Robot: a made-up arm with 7 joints.
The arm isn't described. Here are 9 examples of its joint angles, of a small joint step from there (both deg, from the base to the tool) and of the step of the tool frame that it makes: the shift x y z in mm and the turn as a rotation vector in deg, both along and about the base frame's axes.
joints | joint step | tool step
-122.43 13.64 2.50 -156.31 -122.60 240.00 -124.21 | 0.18 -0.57 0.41 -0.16 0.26 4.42 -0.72 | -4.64 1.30 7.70 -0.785 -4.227 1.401
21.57 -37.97 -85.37 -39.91 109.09 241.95 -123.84 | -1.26 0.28 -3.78 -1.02 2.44 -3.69 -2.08 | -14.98 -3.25 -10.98 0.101 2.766 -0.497
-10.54 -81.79 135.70 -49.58 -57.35 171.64 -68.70 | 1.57 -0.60 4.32 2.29 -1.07 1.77 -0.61 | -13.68 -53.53 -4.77 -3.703 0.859 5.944
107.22 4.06 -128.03 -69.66 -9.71 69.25 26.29 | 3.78 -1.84 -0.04 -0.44 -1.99 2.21 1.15 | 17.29 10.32 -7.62 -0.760 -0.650 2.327
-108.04 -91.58 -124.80 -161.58 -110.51 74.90 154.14 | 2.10 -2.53 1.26 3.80 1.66 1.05 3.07 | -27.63 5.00 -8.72 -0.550 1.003 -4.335
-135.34 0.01 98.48 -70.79 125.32 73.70 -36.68 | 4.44 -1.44 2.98 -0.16 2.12 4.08 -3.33 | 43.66 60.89 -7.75 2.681 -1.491 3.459
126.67 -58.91 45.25 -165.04 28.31 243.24 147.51 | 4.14 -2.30 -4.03 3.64 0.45 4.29 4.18 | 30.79 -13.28 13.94 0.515 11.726 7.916
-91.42 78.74 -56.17 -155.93 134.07 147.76 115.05 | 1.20 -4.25 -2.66 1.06 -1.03 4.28 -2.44 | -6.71 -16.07 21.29 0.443 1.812 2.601
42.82 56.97 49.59 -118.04 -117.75 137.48 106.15 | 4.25 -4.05 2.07 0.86 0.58 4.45 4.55 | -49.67 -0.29 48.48 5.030 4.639 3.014
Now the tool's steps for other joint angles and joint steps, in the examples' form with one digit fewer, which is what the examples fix.
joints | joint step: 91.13 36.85 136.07 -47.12 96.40 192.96 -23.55 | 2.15 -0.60 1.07 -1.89 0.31 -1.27 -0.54
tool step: -17.0 -32.3 6.8 2.62 0.78 3.98
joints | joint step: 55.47 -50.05 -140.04 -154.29 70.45 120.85 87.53 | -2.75 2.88 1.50 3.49 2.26 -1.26 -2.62
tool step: -13.9 -37.6 16.6 -7.06 -0.43 -5.50
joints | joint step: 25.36 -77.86 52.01 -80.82 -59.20 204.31 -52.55 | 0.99 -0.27 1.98 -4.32 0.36 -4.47 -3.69
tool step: 3.4 17.8 -8.0 1.03 1.62 -5.32
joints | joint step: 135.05 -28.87 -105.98 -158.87 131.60 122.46 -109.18 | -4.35 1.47 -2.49 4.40 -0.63 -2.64 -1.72
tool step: 47.0 -19.6 7.9 1.57 -6.55 -8.26
